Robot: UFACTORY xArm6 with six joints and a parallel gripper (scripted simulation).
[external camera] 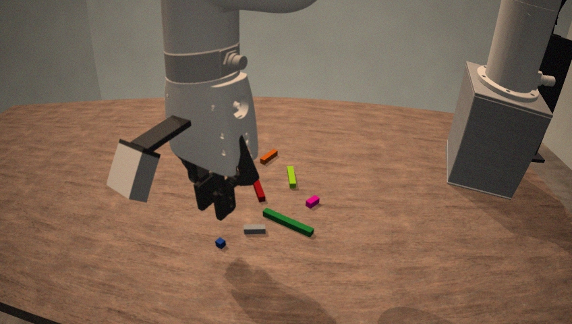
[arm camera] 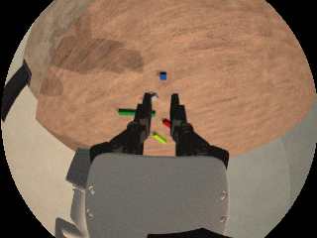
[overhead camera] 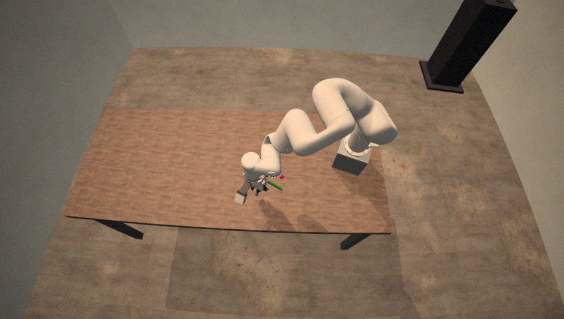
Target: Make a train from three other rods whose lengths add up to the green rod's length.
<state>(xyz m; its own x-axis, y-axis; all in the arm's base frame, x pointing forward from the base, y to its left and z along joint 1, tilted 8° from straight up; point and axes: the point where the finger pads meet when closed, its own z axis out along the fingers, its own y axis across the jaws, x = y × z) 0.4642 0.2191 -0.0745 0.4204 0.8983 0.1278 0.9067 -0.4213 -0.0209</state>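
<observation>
Right now my hand is 80 mm above the small blue rod. Round my hand: red rod: 130 mm to the right, 80 mm below, 30 mm behind; then grey rod: 80 mm below, 40 mm behind, 30 mm to the right; then green rod: 80 mm below, 80 mm behind, 50 mm to the right.
</observation>
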